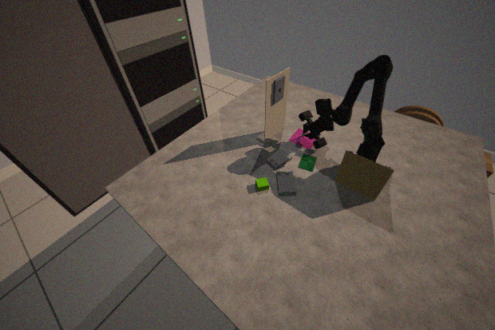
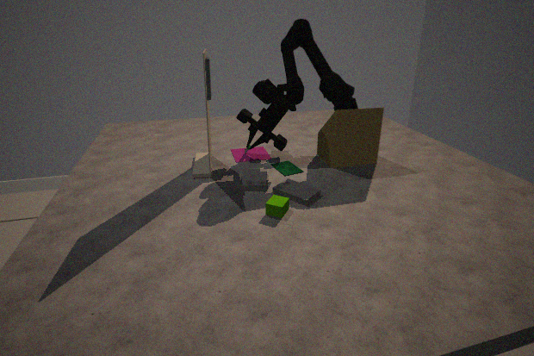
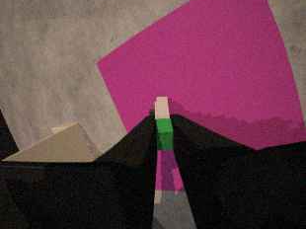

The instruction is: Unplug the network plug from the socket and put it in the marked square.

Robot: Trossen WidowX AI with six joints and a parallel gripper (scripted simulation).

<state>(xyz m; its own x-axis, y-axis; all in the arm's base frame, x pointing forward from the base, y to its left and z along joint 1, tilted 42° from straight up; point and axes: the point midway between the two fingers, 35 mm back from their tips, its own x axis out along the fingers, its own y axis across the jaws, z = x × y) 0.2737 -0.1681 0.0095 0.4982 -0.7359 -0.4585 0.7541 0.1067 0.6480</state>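
Now: the network plug right at my gripper tip. From my gripper tip the other things lie so: beige panel: 140 mm ahead, 140 mm above, 70 mm to the left; magenta square: 20 mm below, 10 mm to the left, 10 mm behind.
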